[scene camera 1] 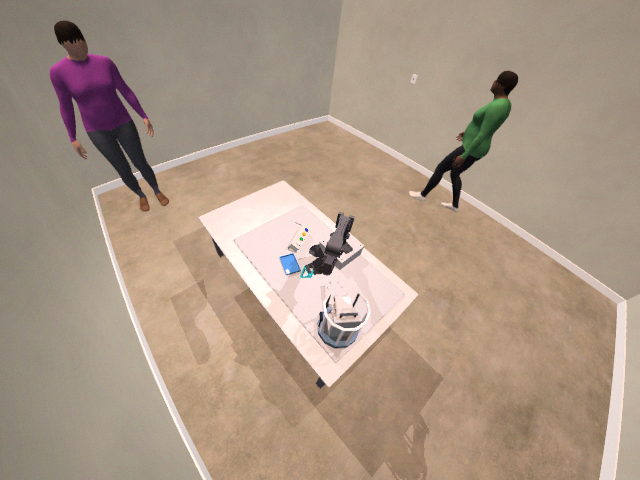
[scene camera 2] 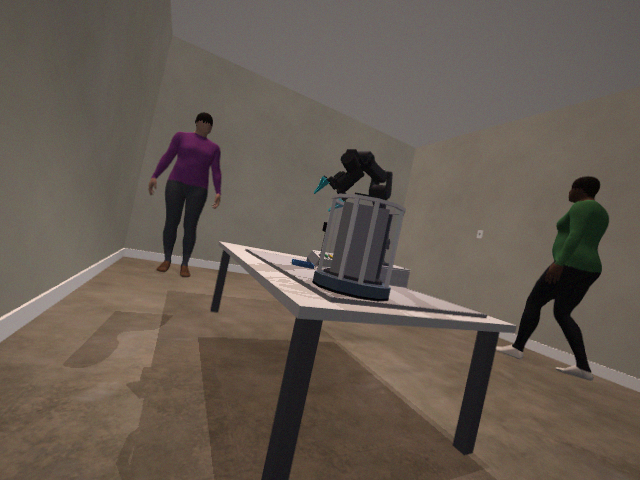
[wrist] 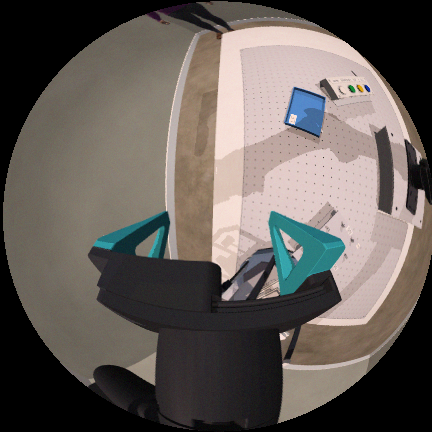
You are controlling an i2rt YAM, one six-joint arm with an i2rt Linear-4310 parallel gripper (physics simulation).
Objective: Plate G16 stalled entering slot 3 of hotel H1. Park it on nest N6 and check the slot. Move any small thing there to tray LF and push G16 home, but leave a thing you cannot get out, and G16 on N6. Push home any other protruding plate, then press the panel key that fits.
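Frame: origin at the arm's base, x ahead, y left, z up, level; metres.
Seen in the pictures: gripper, fingertip midpoint: (scene camera 1: 306, 275) (scene camera 2: 321, 202) (wrist: 218, 216).
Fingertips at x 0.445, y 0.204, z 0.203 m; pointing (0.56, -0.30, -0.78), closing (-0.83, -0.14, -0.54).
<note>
A point is followed by its place in that frame.
My gripper (scene camera 1: 307, 271) @[y 0.204, x 0.445, z 0.203 m] (scene camera 2: 321, 202) @[y 0.204, x 0.445, z 0.203 m] (wrist: 218, 216) @[y 0.204, x 0.445, z 0.203 m] is open and empty, its teal fingers wide apart high above the table. A round caged stand with a blue base (scene camera 1: 338, 339) @[y 0.551, x 0.456, z 0.049 m] (scene camera 2: 351, 287) @[y 0.580, x 0.425, z -0.066 m] holds tall grey hotel units (scene camera 2: 356, 242); it is partly hidden behind the right finger in the wrist view. Slot 3 and plate G16 cannot be made out. Small pegs (wrist: 352, 240) @[y 0.241, x 0.210, z -0.021 m] stand on the board near the cage; nest labels are unreadable. A blue tray (scene camera 1: 290, 264) @[y -0.073, x 0.381, z -0.090 m] (scene camera 2: 302, 263) @[y -0.001, x 0.406, z -0.077 m] (wrist: 306, 109) @[y -0.076, x 0.383, z -0.090 m] has an unreadable white label. The key panel (scene camera 1: 298, 239) @[y -0.193, x 0.244, z -0.022 m] (wrist: 345, 81) has white, green, yellow and blue keys.
The arm's grey base box (scene camera 1: 352, 256) @[y 0.128, x -0.011, z -0.031 m] (wrist: 384, 170) @[y 0.031, x 0.116, z -0.062 m] stands at the table's far side. A perforated board (wrist: 280, 175) @[y 0.148, x 0.445, z -0.092 m] covers much of the white table (scene camera 1: 248, 206) @[y -0.792, x 0.387, z -0.106 m] (wrist: 227, 100) @[y -0.112, x 0.661, z -0.105 m]. Two people, one in purple (scene camera 1: 93, 93) (scene camera 2: 192, 160) and one in green (scene camera 1: 485, 126) (scene camera 2: 581, 232), stand away from the table.
</note>
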